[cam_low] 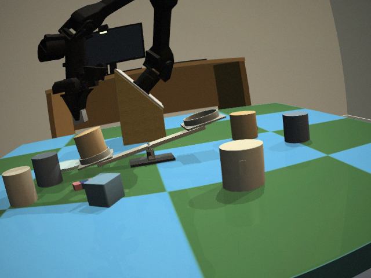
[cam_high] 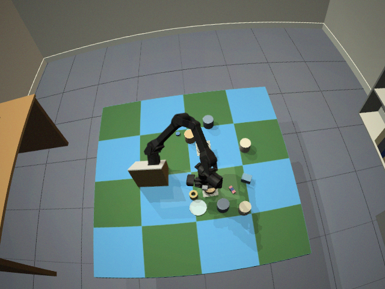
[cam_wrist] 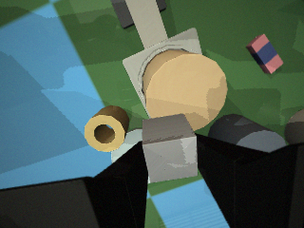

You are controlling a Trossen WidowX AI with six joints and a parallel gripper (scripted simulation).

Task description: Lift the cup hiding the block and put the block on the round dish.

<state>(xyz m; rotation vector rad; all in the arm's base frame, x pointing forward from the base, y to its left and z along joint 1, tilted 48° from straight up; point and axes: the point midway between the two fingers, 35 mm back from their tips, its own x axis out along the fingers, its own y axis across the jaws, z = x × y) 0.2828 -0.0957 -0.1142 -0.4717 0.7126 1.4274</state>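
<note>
Right now the pale round dish is 120 mm below my gripper tip, 80 mm to the right of it and 50 mm behind it. From my gripper tip the other things lie so: grey block 10 mm above; then pink-and-blue piece 160 mm ahead, 110 mm below, 20 mm to the left; then blue-grey cube 250 mm ahead, 100 mm below, 80 mm to the left.
</note>
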